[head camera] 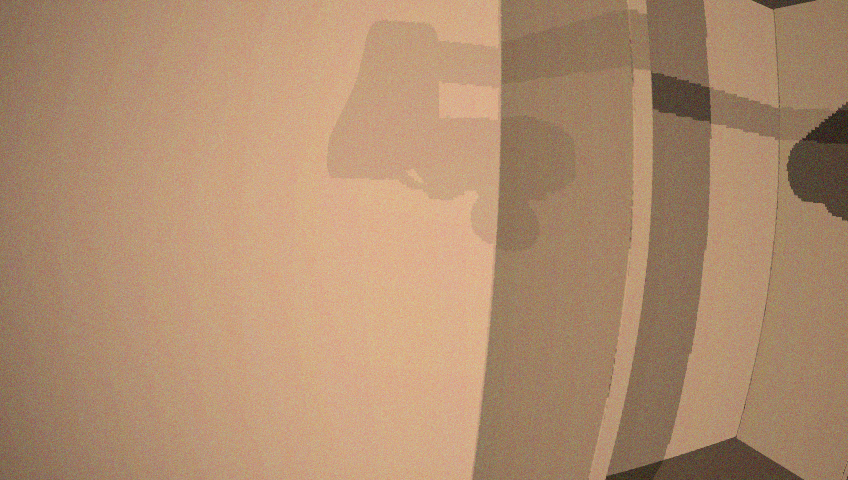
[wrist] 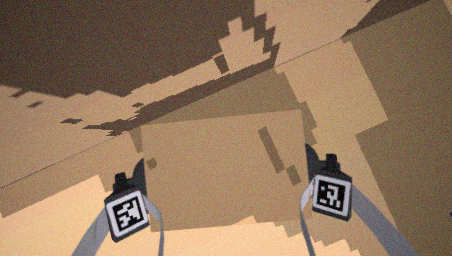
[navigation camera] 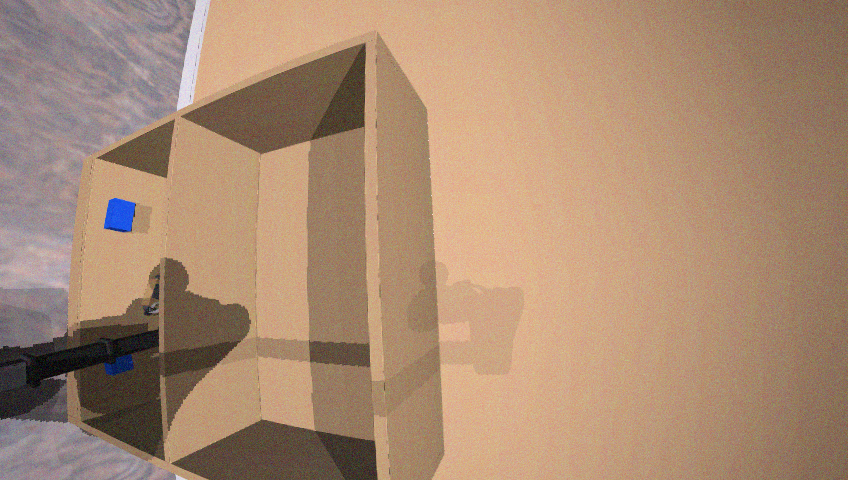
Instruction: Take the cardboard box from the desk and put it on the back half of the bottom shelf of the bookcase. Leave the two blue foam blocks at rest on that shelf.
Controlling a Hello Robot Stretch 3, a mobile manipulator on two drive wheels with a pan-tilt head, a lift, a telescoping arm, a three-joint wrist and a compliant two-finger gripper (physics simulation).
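Frame: origin at the robot's base, x back, y down, z right, level; millimetres.
Where they show: gripper, fingertip midpoint: (wrist: 226, 167).
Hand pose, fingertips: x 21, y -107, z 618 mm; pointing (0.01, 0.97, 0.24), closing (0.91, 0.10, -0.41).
Observation:
Things, the pixels of their centre, and the offset from my fingertips. "pt": a spot on its surface instead. Level surfaces: height alone.
- plain tan cardboard box, body centre: (wrist: 226, 165) (navigation camera: 157, 294) dx +4, dy -21, dz +3 mm
- bookcase, surface spot: (head camera: 562, 327) (navigation camera: 403, 229) pt dx -113, dy -954, dz -97 mm
- blue foam block, body centre: (navigation camera: 119, 215) dx -252, dy -16, dz -100 mm
- bottom shelf, surface height: dy +6 mm
- blue block, body centre: (navigation camera: 117, 356) dx +172, dy -16, dz -139 mm
- middle board, surface height: dy -442 mm
- patterned floor, surface height: dy +106 mm
The plain tan cardboard box (wrist: 225, 172) is between the two fingertips of my gripper (wrist: 226, 167), which is shut on it. In the wrist view the box's far edge is close to the seam of shelf and back panel; whether it touches the shelf is unclear. In the navigation camera view my arm reaches into the bottom compartment of the bookcase (navigation camera: 407, 226) (head camera: 562, 327), and the middle board hides most of the gripper. One blue foam block (navigation camera: 120, 215) rests on the bottom shelf (navigation camera: 121, 267) on one side of the arm. The other blue block (navigation camera: 119, 364) lies in shadow, close to the arm.
The middle board (navigation camera: 214, 220) stands between the bottom compartment and the upper one. The black arm (navigation camera: 71, 355) crosses the bottom shelf's front edge. The tan wall (navigation camera: 624, 237) (head camera: 238, 267) is behind the bookcase, with a white baseboard (navigation camera: 191, 65) along the patterned floor (navigation camera: 101, 77).

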